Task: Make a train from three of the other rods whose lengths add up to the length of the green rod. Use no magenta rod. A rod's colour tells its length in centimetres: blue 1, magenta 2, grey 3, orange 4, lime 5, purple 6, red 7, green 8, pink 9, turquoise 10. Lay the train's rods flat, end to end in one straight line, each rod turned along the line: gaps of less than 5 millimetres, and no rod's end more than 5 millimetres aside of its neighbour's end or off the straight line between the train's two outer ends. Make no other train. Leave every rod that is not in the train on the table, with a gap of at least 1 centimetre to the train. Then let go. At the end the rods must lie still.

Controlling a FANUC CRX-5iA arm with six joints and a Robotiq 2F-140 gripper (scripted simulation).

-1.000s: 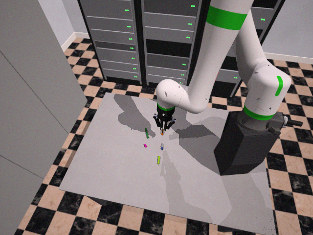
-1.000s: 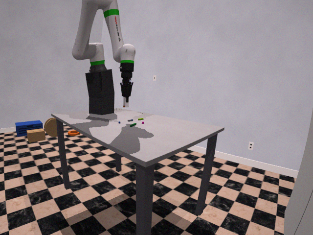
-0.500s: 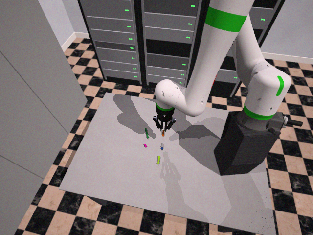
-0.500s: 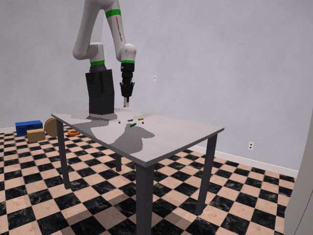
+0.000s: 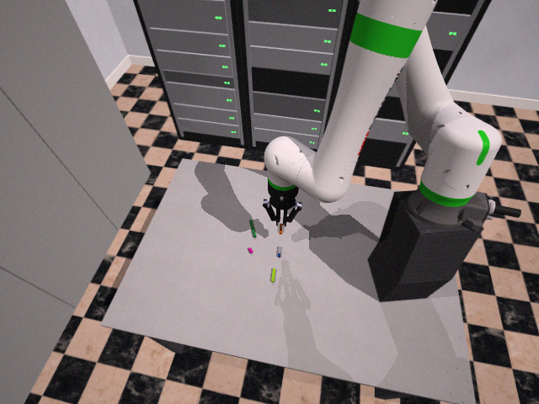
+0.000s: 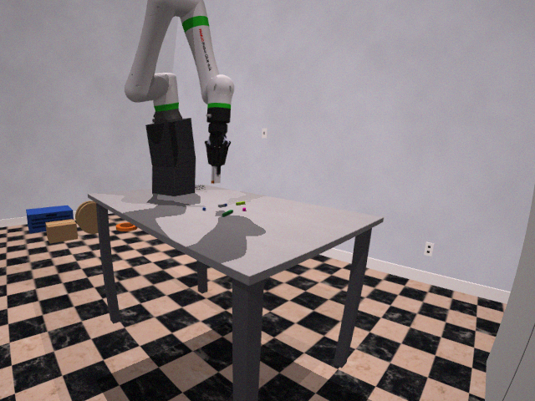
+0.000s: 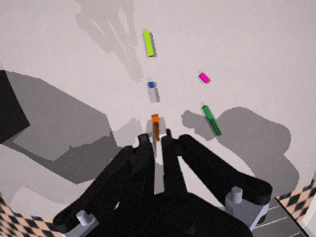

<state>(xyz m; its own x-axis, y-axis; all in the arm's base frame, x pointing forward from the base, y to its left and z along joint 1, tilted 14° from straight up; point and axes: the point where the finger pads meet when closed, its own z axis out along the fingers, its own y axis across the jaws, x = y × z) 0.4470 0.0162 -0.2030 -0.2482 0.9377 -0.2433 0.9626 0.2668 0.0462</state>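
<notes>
The grey rod is 10 mm behind my hand, 40 mm to the left of it and 130 mm below it. Round my hand: magenta rod 90 mm ahead, 80 mm to the left, 130 mm below; orange rod 30 mm below; green rod 120 mm ahead, 20 mm to the right, 130 mm below.
</notes>
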